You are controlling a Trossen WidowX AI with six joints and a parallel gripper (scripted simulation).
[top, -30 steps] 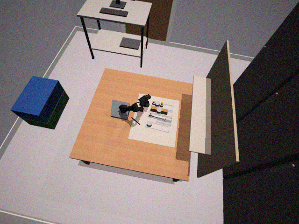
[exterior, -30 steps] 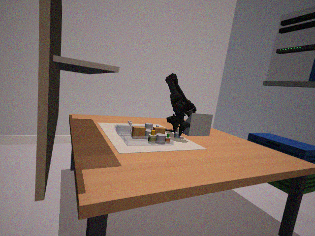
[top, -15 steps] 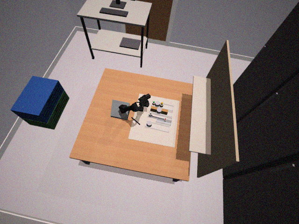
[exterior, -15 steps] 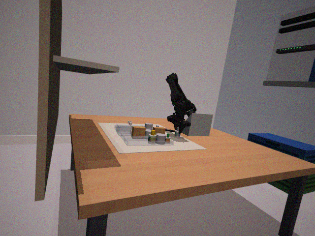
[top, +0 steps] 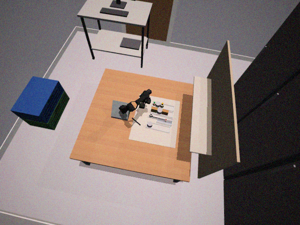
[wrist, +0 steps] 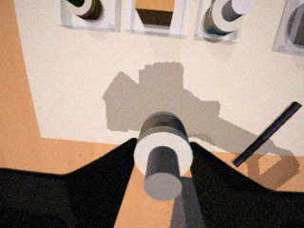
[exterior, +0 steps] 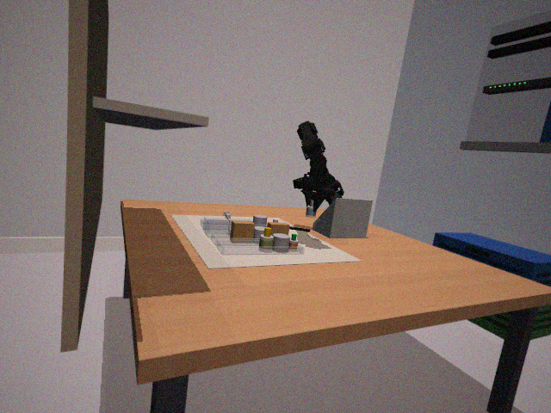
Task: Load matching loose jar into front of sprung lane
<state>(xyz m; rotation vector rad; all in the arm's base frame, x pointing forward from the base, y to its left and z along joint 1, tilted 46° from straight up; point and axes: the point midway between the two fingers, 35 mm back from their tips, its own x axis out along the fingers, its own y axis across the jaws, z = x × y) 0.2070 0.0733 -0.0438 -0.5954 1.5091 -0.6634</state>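
My gripper tip is 180 mm short of the white mat, 100 mm to the left of it and 130 mm above it. Round my gripper tip: shelf: 620 mm ahead, 110 mm to the right, 240 mm above; then thin dark rod: 50 mm behind, 170 mm to the right, 120 mm below; then red mark: 300 mm ahead, 120 mm to the right, 60 mm below.
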